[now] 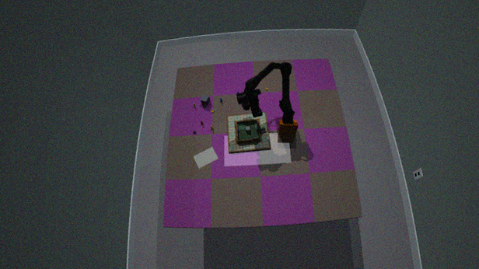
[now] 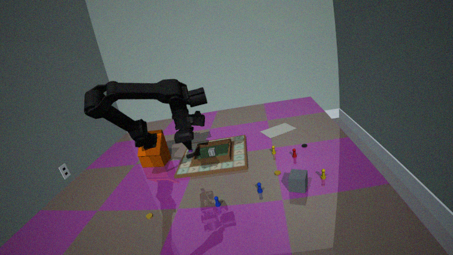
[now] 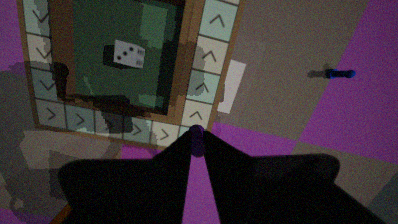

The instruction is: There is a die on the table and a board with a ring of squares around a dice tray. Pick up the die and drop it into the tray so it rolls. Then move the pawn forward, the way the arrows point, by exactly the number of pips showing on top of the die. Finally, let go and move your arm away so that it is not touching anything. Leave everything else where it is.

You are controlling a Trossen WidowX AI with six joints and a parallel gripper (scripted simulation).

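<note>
Now: gripper tip 100 mm to the right of the white die, 80 mm above it and 40 mm short of it. Also, from my gripper tip: purple pawn (10 mm above); then red pawn (380 mm ahead, 90 mm below, 50 mm to the left); then white card (330 mm ahead, 310 mm to the left, 100 mm below).
</note>
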